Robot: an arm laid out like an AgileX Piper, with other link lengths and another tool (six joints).
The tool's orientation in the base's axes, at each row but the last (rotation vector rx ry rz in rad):
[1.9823 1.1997 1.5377]
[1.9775 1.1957 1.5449]
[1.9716 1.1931 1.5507]
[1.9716 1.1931 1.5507]
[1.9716 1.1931 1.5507]
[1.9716 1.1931 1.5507]
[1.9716 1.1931 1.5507]
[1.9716 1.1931 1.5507]
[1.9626 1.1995 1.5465]
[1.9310 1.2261 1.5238]
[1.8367 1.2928 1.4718]
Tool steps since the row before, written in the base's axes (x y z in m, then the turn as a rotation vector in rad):
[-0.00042 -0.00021 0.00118 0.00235 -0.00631 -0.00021]
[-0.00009 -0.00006 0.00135 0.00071 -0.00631 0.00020]
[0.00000 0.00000 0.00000 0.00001 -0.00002 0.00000]
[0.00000 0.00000 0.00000 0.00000 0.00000 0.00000]
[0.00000 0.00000 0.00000 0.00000 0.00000 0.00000]
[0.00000 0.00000 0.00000 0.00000 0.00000 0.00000]
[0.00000 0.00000 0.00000 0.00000 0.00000 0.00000]
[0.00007 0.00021 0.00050 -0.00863 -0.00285 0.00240]
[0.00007 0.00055 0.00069 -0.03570 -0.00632 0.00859]
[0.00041 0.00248 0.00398 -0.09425 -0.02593 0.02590]
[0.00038 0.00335 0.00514 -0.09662 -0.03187 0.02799]
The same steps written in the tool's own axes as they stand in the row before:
[0.00053 0.00079 -0.00083 -0.00500 0.00442 0.00090]
[0.00078 0.00096 -0.00055 -0.00482 0.00407 -0.00075]
[0.00000 0.00000 0.00000 -0.00002 0.00002 0.00000]
[0.00000 0.00000 0.00000 0.00000 0.00000 0.00000]
[0.00000 0.00000 0.00000 0.00000 0.00000 0.00000]
[0.00000 0.00000 0.00000 0.00000 0.00000 0.00000]
[0.00000 0.00000 0.00000 0.00000 0.00000 0.00000]
[0.00048 0.00026 -0.00006 -0.00112 -0.00001 -0.00933]
[0.00086 0.00021 -0.00005 -0.00111 -0.00413 -0.03701]
[0.00433 0.00178 -0.00043 -0.00860 -0.00349 -0.10070]
[0.00546 0.00273 -0.00067 -0.01268 0.00000 -0.10476]

